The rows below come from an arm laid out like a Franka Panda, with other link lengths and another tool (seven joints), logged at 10 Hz.
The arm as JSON. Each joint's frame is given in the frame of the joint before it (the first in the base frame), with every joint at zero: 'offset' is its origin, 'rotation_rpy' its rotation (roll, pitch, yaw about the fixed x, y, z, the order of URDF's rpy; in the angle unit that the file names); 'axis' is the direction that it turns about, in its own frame. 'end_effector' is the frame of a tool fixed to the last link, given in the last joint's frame.
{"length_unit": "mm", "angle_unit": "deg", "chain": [
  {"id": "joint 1", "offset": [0.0, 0.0, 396.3], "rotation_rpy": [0.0, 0.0, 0.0], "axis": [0.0, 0.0, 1.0]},
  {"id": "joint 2", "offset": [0.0, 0.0, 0.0], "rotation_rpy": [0.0, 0.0, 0.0], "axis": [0.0, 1.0, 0.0]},
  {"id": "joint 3", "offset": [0.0, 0.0, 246.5], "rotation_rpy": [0.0, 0.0, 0.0], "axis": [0.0, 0.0, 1.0]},
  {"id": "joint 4", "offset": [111.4, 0.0, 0.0], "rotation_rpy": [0.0, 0.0, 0.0], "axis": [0.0, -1.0, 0.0]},
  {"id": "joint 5", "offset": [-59.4, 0.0, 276.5], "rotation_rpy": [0.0, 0.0, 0.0], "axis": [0.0, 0.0, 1.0]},
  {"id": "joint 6", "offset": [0.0, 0.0, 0.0], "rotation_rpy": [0.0, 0.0, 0.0], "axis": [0.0, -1.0, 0.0]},
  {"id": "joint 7", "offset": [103.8, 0.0, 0.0], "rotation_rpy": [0.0, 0.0, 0.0], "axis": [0.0, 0.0, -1.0]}
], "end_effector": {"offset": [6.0, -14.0, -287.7], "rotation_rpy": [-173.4, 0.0, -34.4]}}
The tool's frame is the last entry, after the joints.
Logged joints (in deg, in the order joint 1, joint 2, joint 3, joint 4, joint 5, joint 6, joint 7), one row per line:
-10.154, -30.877, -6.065, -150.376, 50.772, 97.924, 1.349
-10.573, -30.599, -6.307, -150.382, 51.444, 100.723, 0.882
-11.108, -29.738, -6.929, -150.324, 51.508, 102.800, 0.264
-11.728, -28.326, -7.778, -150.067, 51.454, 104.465, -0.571
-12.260, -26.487, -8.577, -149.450, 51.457, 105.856, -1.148
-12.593, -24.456, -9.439, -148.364, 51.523, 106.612, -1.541
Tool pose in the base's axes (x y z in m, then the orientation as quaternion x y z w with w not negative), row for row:
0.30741, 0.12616, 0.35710, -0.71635, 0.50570, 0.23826, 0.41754
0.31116, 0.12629, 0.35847, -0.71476, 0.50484, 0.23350, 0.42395
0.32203, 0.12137, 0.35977, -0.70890, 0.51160, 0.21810, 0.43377
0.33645, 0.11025, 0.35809, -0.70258, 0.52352, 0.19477, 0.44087
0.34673, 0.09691, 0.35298, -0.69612, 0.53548, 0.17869, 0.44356
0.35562, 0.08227, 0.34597, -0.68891, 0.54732, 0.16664, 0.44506
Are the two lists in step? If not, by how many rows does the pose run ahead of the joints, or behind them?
The pose runs 2 rows behind the joints: the pose in row i belongs to the joints in row i - 2.
